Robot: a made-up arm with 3 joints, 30 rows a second.
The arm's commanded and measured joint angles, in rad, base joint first. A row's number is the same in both.
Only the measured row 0 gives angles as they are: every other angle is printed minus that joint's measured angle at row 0.
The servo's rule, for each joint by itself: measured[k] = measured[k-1] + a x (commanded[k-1-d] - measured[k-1]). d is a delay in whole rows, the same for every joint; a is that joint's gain. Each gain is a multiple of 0.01, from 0.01 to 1. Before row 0 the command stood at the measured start. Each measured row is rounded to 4 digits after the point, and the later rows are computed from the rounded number. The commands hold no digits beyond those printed.
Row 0, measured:
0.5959 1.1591 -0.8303
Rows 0 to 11, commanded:
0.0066 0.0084 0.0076
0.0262 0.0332 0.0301
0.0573 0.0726 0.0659
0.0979 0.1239 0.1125
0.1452 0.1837 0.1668
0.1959 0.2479 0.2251
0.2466 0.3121 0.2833
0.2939 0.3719 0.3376
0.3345 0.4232 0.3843
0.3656 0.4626 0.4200
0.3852 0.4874 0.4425
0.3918 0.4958 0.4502
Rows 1 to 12, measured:
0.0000 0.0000 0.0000
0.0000 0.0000 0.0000
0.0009 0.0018 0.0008
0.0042 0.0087 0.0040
0.0111 0.0228 0.0108
0.0224 0.0450 0.0220
0.0384 0.0755 0.0379
0.0589 0.1134 0.0585
0.0833 0.1571 0.0832
0.1107 0.2044 0.1112
0.1398 0.2525 0.1412
0.1692 0.2987 0.1719
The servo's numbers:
d 2
a 0.13 0.22 0.11

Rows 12 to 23, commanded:
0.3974 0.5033 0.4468
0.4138 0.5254 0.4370
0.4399 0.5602 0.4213
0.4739 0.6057 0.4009
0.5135 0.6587 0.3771
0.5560 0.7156 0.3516
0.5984 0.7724 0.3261
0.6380 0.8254 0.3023
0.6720 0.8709 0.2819
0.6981 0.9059 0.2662
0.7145 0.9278 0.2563
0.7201 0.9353 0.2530
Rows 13 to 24, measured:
0.1973 0.3402 0.2017
0.2226 0.3744 0.2290
0.2453 0.4028 0.2530
0.2672 0.4298 0.2732
0.2897 0.4585 0.2895
0.3136 0.4909 0.3018
0.3396 0.5278 0.3101
0.3677 0.5691 0.3147
0.3977 0.6138 0.3160
0.4289 0.6604 0.3145
0.4605 0.7067 0.3109
0.4914 0.7505 0.3060

